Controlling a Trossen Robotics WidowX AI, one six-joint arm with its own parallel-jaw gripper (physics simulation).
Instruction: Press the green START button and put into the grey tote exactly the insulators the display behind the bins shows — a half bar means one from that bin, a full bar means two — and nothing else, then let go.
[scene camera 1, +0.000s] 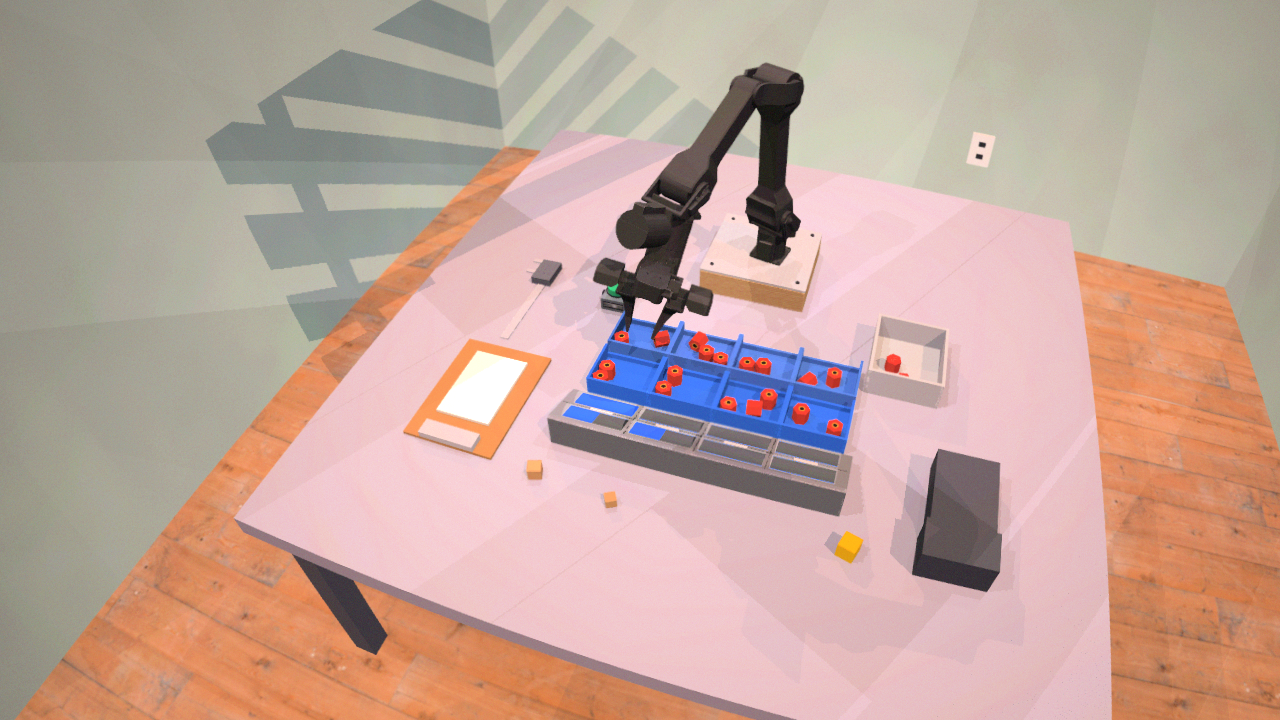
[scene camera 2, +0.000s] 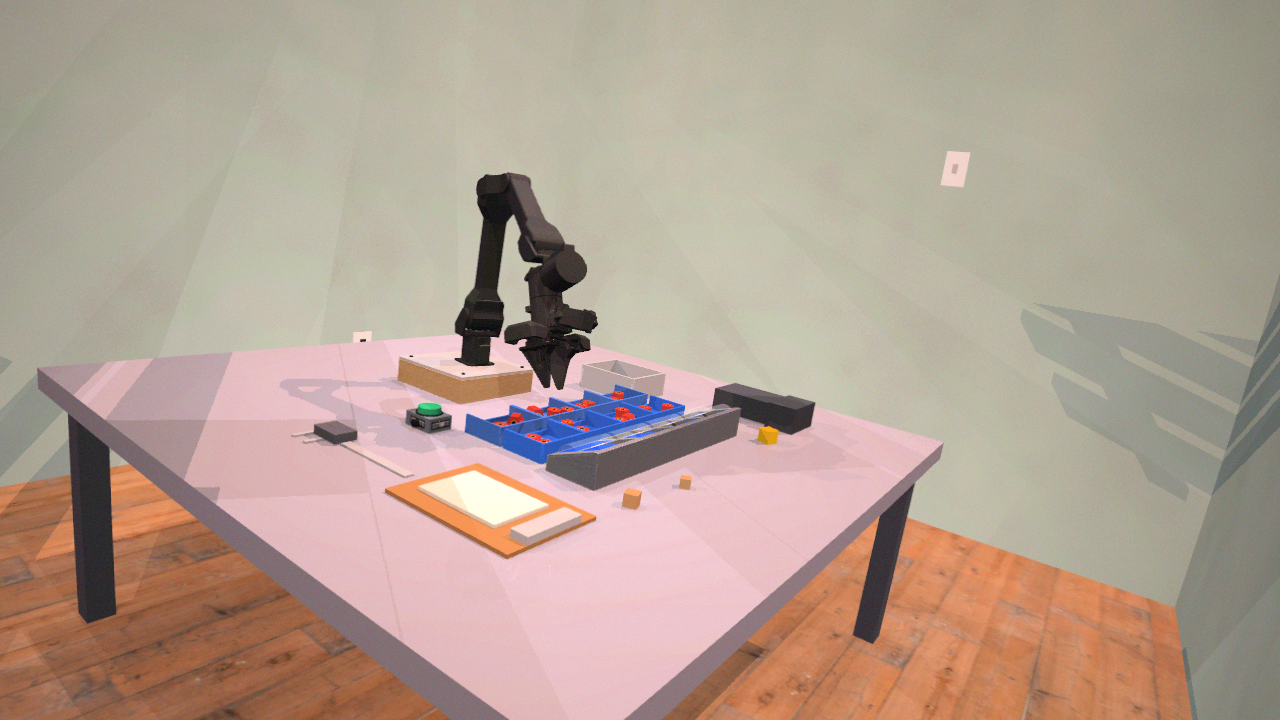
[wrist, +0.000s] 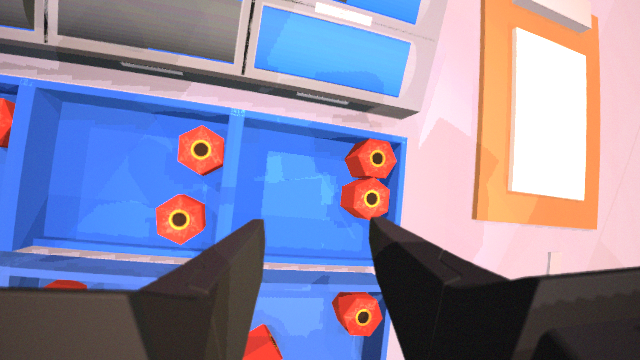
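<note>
My gripper (scene camera 1: 642, 333) (scene camera 2: 554, 386) (wrist: 317, 229) is open and empty, above the left end of the blue bins (scene camera 1: 631, 368) (scene camera 2: 528, 445) (wrist: 300, 200). Two upright red insulators touch in the left bin nearest the display; one of them (scene camera 1: 606, 368) (wrist: 371, 158) is nearer the display. The left bin behind has an upright insulator (scene camera 1: 621, 336) (wrist: 357, 314) and a lying one (scene camera 1: 661, 339) (wrist: 262, 344). The display (scene camera 1: 698, 465) (scene camera 2: 662, 452) shows one full bar and two half bars at its left. The grey tote (scene camera 1: 904, 387) (scene camera 2: 626, 377) holds a red insulator (scene camera 1: 893, 363). The green button (scene camera 1: 614, 290) (scene camera 2: 428, 409) is beside the bins.
An orange clipboard (scene camera 1: 418, 428) (scene camera 2: 402, 491) (wrist: 537, 210) lies left of the display. A dark block (scene camera 1: 959, 510) (scene camera 2: 760, 407), a yellow cube (scene camera 1: 848, 546) (scene camera 2: 768, 435) and two small orange cubes stand on the table. A grey plug (scene camera 1: 546, 272) (scene camera 2: 335, 432) lies beyond the button.
</note>
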